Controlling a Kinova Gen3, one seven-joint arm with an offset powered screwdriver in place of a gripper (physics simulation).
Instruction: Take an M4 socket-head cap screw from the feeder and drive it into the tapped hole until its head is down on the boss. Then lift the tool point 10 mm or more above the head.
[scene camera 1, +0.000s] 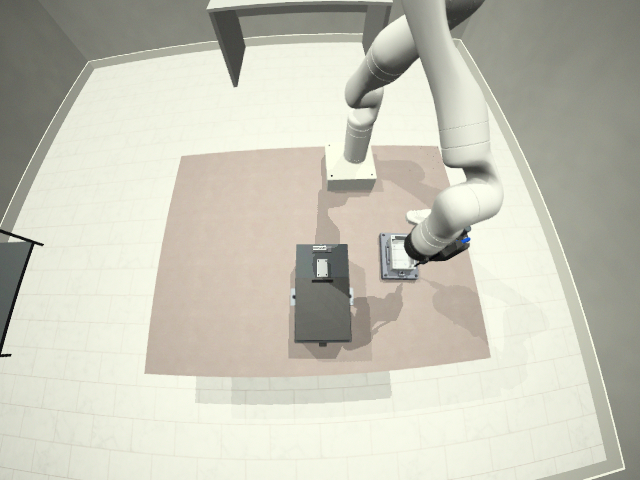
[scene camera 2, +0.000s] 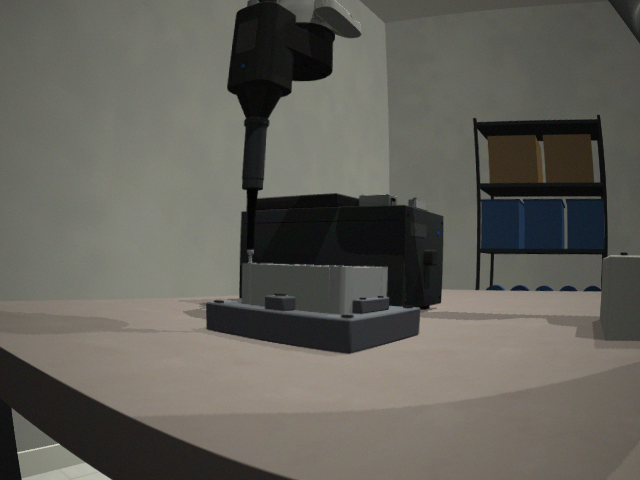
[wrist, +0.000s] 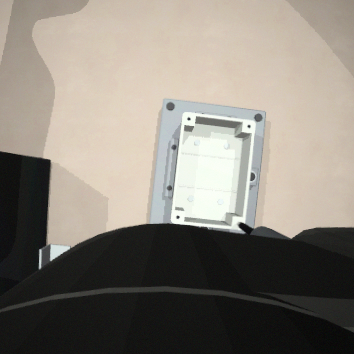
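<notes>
The powered screwdriver (scene camera 2: 250, 250) (wrist: 242, 226) points down at the near-right corner boss of the open pale box (scene camera 2: 289, 284) (wrist: 210, 172). In the scene camera 2 view, a small silver socket-head screw (scene camera 2: 250, 255) is on the bit tip, upright. Its head and a short length of shank show above the box's top edge, so the head is not down on the boss. The shank's lower end and the hole under it are hidden. The box sits on a grey fixture plate (scene camera 1: 384, 274) (scene camera 2: 279, 326) (wrist: 170, 125). The dark feeder (scene camera 1: 323, 310) (scene camera 2: 372, 248) (wrist: 22, 200) stands beside it.
A small pale plate (scene camera 1: 322, 267) (scene camera 2: 374, 199) is on the feeder's top. Clamp blocks (scene camera 2: 279, 302) (scene camera 2: 371, 304) stand beside the box. The arm's base block (scene camera 1: 351, 183) is behind. A shelf rack (scene camera 2: 540, 186) with boxes stands in the background.
</notes>
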